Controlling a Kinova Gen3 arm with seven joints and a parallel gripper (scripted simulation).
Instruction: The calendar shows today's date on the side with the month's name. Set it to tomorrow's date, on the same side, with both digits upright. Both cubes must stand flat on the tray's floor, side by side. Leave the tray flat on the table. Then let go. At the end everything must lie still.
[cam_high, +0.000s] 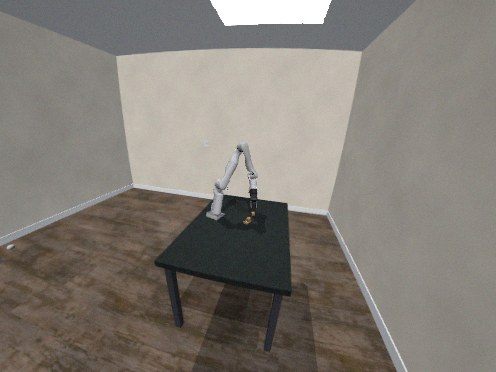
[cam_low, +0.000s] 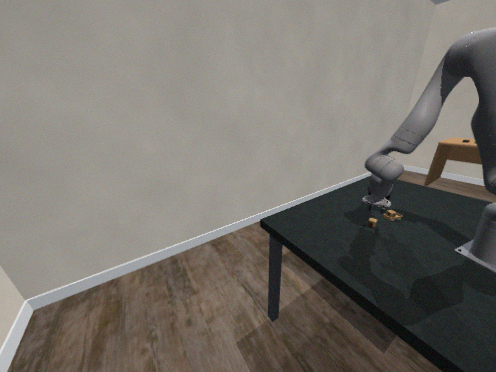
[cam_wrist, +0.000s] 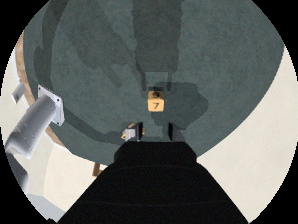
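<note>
My gripper is now 10 mm to the left of the wooden date cube and 80 mm above it.
</note>
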